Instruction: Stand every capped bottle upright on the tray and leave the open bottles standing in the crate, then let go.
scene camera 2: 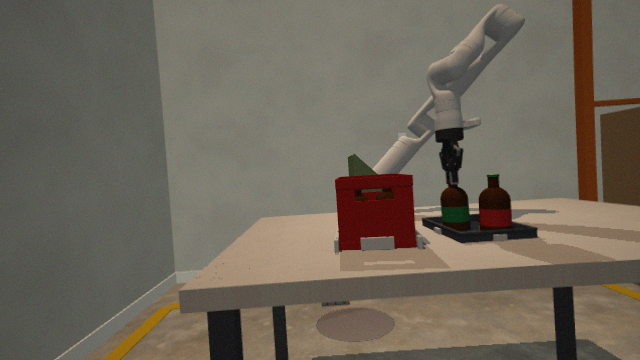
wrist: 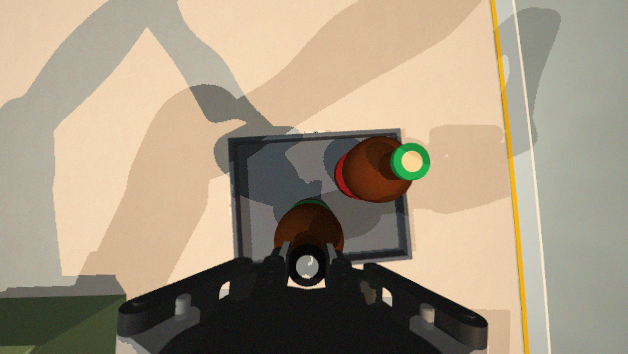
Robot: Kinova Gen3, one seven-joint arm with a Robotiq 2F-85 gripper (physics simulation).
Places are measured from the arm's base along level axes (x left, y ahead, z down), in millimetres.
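Pixels of known places: gripper, fingertip midpoint: (scene camera 2: 452, 184) (wrist: 307, 254).
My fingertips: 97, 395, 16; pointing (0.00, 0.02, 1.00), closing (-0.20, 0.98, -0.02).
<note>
Ahead of a thing's pixels: the offset from my fingertips to its top centre, as dx, dy, dz. "*": to the spot under its first point.
The bottle with the green label {+1, +3, -27} (scene camera 2: 455, 214) (wrist: 307, 225) is upright at the left part of the dark tray {+36, +25, +109} (scene camera 2: 475, 237) (wrist: 237, 200), its base appearing to rest on the tray floor. My gripper (scene camera 2: 452, 181) (wrist: 307, 254) points down and is shut on its neck, with a black cap with a pale grey centre between the fingers. The bottle with the red label {+64, +89, -25} (scene camera 2: 495, 217) (wrist: 375, 170) and a green cap stands upright on the tray, apart from the held one. The red crate {-244, -9, -40} (scene camera 2: 375, 225) stands left of the tray. Brown bottle parts show through its handle opening; their tops are hidden.
A green sloped-sided object (scene camera 2: 359, 167) (wrist: 60, 317) shows behind the crate and at the lower left of the wrist view. Pale brackets {* -276, +136, +119} (scene camera 2: 377, 243) sit at the crate's base. The table's front edge (scene camera 2: 400, 282) runs in front of crate and tray.
</note>
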